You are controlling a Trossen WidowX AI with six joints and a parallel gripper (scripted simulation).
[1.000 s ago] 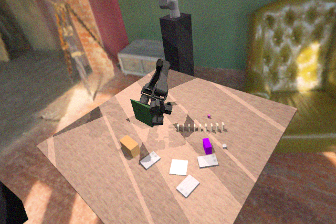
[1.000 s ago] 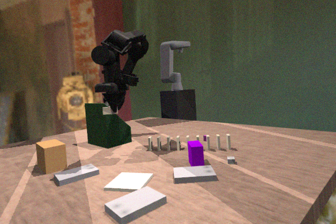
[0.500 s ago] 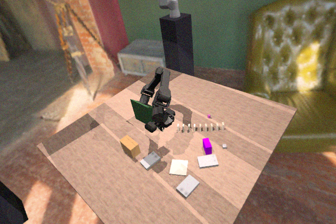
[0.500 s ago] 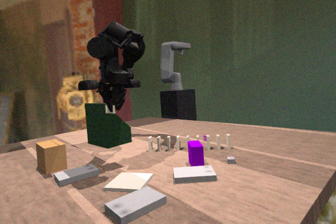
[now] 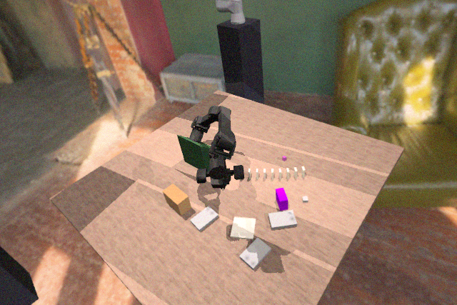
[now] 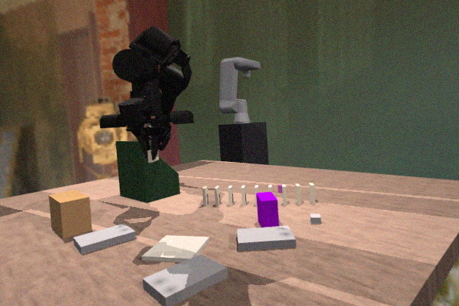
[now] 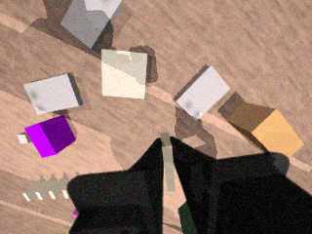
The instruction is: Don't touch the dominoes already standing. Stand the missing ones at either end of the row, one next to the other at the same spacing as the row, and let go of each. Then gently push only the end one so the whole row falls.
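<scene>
Right now my gripper tip is 160 mm above the white slab, 100 mm short of it and 10 mm to the left of it. Round my gripper tip: purple block 200 mm to the left, 150 mm ahead, 130 mm below; tan box 210 mm behind, 120 mm to the right, 120 mm below; small grey cube 280 mm to the left, 210 mm ahead, 160 mm below.
</scene>
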